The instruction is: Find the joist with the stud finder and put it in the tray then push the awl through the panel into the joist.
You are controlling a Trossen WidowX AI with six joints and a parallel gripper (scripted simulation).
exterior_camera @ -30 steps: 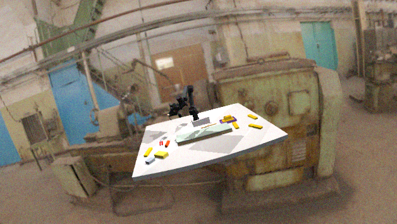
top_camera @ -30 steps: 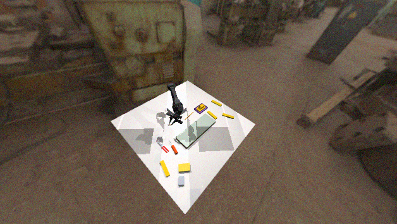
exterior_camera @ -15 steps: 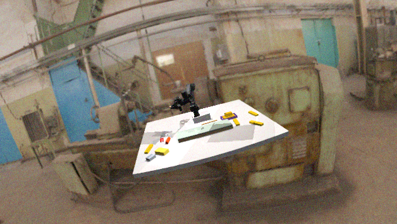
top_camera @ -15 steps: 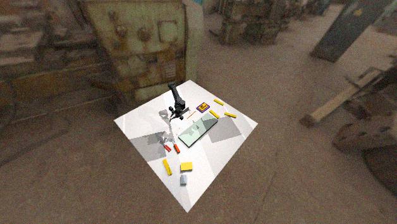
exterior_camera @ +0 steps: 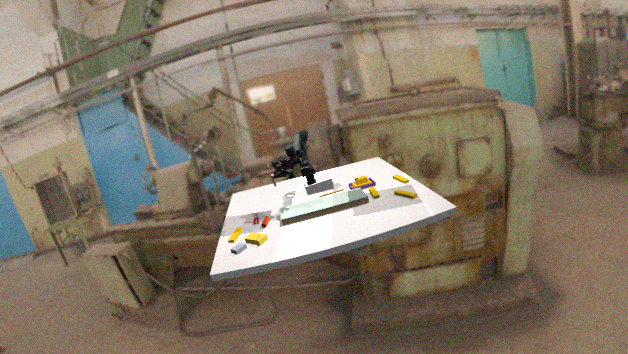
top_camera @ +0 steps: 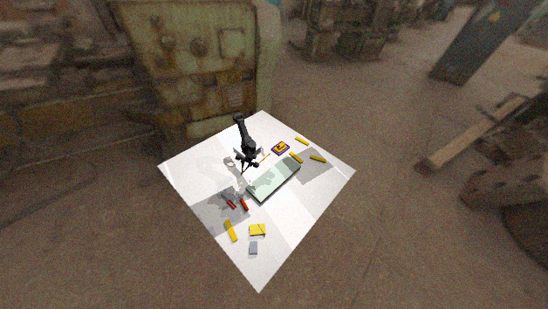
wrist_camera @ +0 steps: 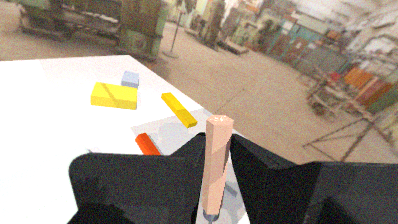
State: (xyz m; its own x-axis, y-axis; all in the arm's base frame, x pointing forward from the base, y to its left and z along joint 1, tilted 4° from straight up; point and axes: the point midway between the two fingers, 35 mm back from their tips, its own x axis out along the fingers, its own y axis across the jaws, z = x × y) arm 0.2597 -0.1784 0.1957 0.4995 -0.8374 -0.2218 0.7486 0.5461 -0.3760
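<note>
The awl lies 2 cm behind my gripper tip and 5 cm below it. Round my gripper tip: yellow block: 34 cm ahead, 13 cm to the right, 22 cm below; thin pencil-like stick: 15 cm behind, 33 cm to the left, 24 cm below; grey block: 42 cm ahead, 22 cm to the right, 23 cm below.
</note>
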